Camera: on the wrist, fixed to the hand. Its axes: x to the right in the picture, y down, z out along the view.
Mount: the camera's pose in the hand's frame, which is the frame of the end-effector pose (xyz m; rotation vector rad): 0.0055 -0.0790 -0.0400 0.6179 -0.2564 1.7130
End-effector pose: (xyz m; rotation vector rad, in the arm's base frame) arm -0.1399 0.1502 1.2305 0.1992 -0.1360 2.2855
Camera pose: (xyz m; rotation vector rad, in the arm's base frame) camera -0.0881 0.2128 1.1949 -0.5386 -0.2614 -2.1227
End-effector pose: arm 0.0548 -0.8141 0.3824 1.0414 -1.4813 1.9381
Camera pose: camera 0.1002 -0.7530 0.4280 0.0645 1.0651 -1.6917
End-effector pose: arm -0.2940 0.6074 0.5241 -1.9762 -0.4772 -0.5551
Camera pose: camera -0.3399 0.6063 0.6000 -1.2041 0.8322 0.8364
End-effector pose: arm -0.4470 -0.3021 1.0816 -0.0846 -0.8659 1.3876
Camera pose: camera -0.3599 -0.2985 1.0981 0.1732 0.3491 -2.9617
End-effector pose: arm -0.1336 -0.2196 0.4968 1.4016 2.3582 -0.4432
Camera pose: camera -0.2118 -0.2339 0.5363 2.6761 0.2157 -0.6748
